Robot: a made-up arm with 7 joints. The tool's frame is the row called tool.
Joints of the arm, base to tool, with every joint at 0 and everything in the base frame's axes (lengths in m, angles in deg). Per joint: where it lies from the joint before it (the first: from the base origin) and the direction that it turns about. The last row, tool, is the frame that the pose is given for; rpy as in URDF.
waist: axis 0 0 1 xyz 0.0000 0.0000 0.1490
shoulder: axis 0 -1 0 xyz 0.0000 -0.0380 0.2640
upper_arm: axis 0 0 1 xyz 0.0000 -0.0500 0.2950
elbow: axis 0 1 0 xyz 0.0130 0.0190 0.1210
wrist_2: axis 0 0 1 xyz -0.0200 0.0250 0.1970
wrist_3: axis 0 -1 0 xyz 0.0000 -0.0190 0.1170
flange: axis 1 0 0 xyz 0.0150 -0.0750 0.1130
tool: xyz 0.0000 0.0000 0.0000 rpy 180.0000 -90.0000 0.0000
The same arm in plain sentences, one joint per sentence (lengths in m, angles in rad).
The arm has seven revolute joints in a row. What follows holds with every joint at zero, and every direction is one of the base frame's. The first joint is mounted 0.1490 m along +z from the base frame's origin and turns about +z. The second joint is mounted 0.0380 m along -y and 0.2640 m along +z from the first joint and turns about -y. The third joint is mounted 0.0500 m along -y and 0.2950 m along +z from the second joint and turns about +z. The fourth joint is mounted 0.0130 m along +x and 0.0190 m along +y and 0.1210 m along +z from the third joint and turns about +y. The fifth joint is mounted 0.0200 m along -x and 0.0250 m along +y and 0.1970 m along +z from the fourth joint and turns about +z. The sixth joint is mounted 0.0190 m along -y and 0.1170 m along +z from the fifth joint and turns about -y. The seventh joint is mounted 0.0150 m along +x and 0.0750 m along -y and 0.1130 m along +z from the sixth joint and turns about +x. The tool frame, which is the frame that the pose is given for, is mounted at the same point as the seventh joint; its axes are the base frame's turned by roll 3.1416, pitch -1.5708 and yaw 0.0000 rad (as in URDF: about the fixed x, then y, then z).
